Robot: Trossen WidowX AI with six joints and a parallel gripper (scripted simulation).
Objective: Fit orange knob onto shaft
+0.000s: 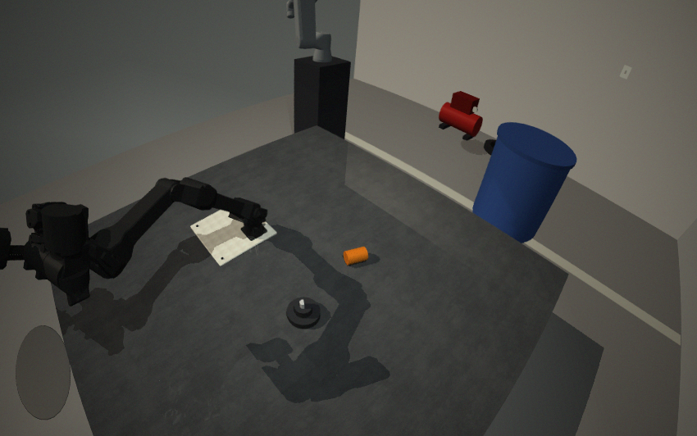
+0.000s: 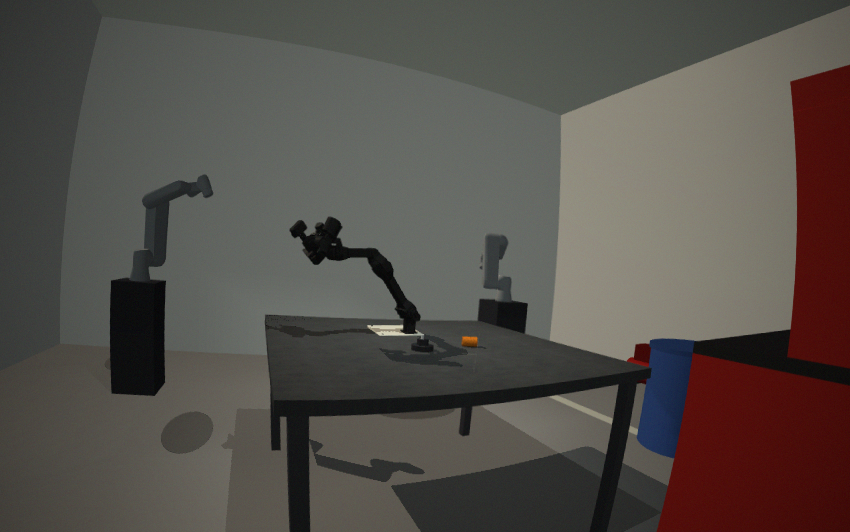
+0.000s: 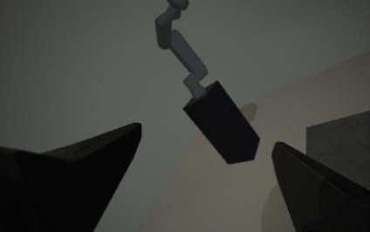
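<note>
The orange knob is 21 cm ahead of my gripper tip, 69 cm to the left of it and 36 cm below it. The rest, counted from my gripper tip: round black pedestal 26 cm ahead, 47 cm to the left, 35 cm below.
</note>
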